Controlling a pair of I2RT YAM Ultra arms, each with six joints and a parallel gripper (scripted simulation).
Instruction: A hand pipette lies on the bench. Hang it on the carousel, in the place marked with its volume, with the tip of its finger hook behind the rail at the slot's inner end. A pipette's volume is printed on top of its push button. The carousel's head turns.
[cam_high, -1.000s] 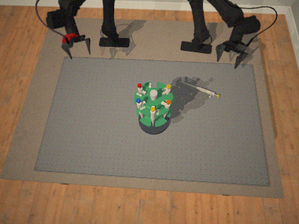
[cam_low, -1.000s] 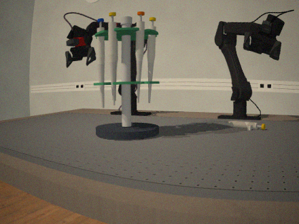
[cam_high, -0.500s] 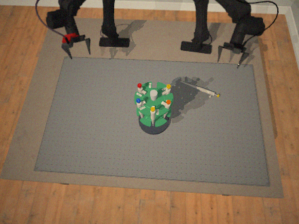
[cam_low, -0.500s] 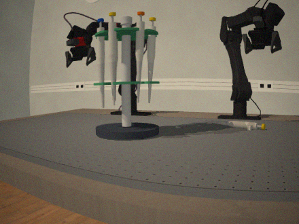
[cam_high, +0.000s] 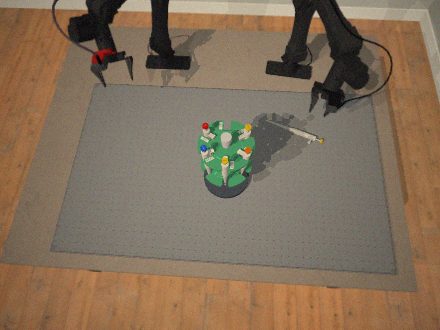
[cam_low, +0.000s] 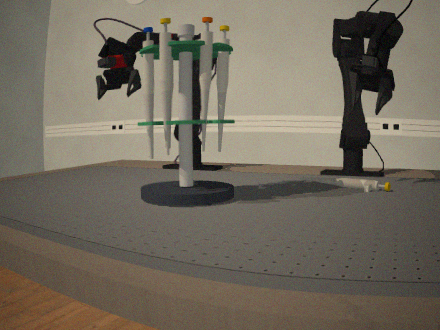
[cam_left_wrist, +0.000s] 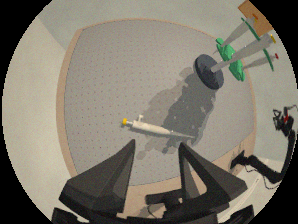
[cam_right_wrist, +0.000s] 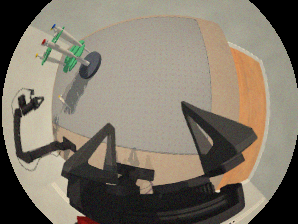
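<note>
The pipette lies 160 mm below my left hand and 50 mm to the right of it.
</note>
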